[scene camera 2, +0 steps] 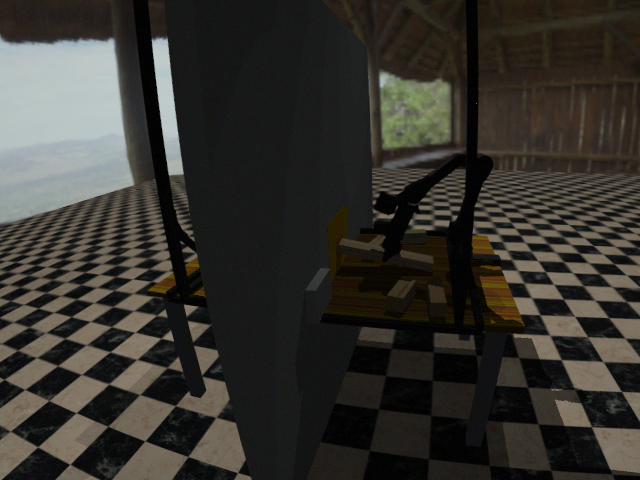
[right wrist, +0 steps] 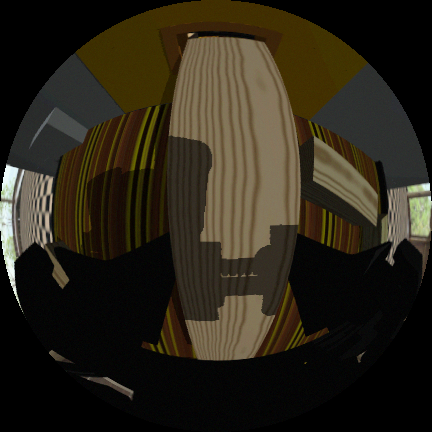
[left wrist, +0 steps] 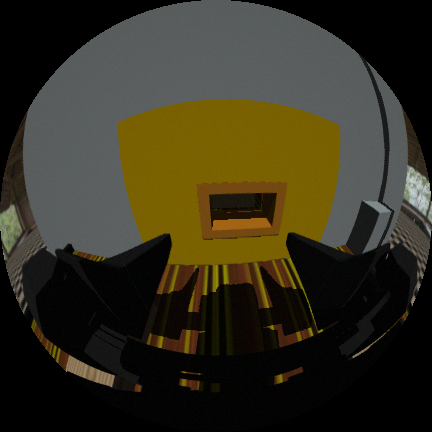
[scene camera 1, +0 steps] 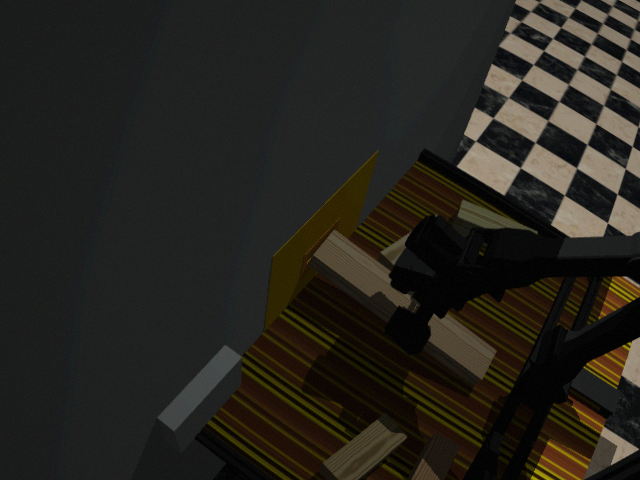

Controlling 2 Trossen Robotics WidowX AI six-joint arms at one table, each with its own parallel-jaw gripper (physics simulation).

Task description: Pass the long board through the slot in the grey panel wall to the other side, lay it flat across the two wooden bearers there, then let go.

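Places are measured from the left arm's base along level axes (x ahead, y left, z up), in metres.
Where they show: left gripper, between the fingertips: (left wrist: 230,239); right gripper, between the fingertips: (scene camera 2: 384,258) (right wrist: 230,232) (scene camera 1: 400,311); left arm's base, origin of its link: (right wrist: 231,31); right arm's base, origin of its link: (scene camera 1: 535,392).
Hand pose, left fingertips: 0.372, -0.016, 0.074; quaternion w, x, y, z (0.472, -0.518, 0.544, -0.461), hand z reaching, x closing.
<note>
Things, the pixels of their centre, and the offset from my left fingertips, as dx, dy, dz. "*": a spot on its surface instead.
- long board, middle of its body: (right wrist: 232,245) (scene camera 1: 405,309) (left wrist: 223,185) (scene camera 2: 385,254) +0.276, -0.008, -0.039
- grey block, a spot on its surface: (scene camera 1: 201,387) * +0.127, -0.326, +0.007
The long board (scene camera 1: 351,263) (scene camera 2: 356,249) (right wrist: 235,150) is held above the striped table, its far end right in front of the orange-framed slot (scene camera 1: 305,257) (left wrist: 204,212) (right wrist: 220,27). Whether the end is inside the opening is unclear; no board shows in the slot in the left wrist view. My right gripper (scene camera 1: 410,307) (scene camera 2: 391,253) (right wrist: 230,232) is shut on the board near its middle. My left gripper (left wrist: 230,239) is open and empty on the other side, facing the slot. A pale wooden piece (left wrist: 90,371) at the lower left there may be a bearer; the bearers are mostly hidden.
The grey panel wall (scene camera 1: 180,155) (scene camera 2: 268,155) (left wrist: 225,60) carries a yellow plate (scene camera 1: 281,273) (scene camera 2: 337,227) (left wrist: 230,145) around the slot. A grey block (scene camera 1: 201,387) (scene camera 2: 317,294) juts from the wall. Loose wooden blocks (scene camera 1: 367,446) (scene camera 2: 400,297) (right wrist: 345,180) lie around the board.
</note>
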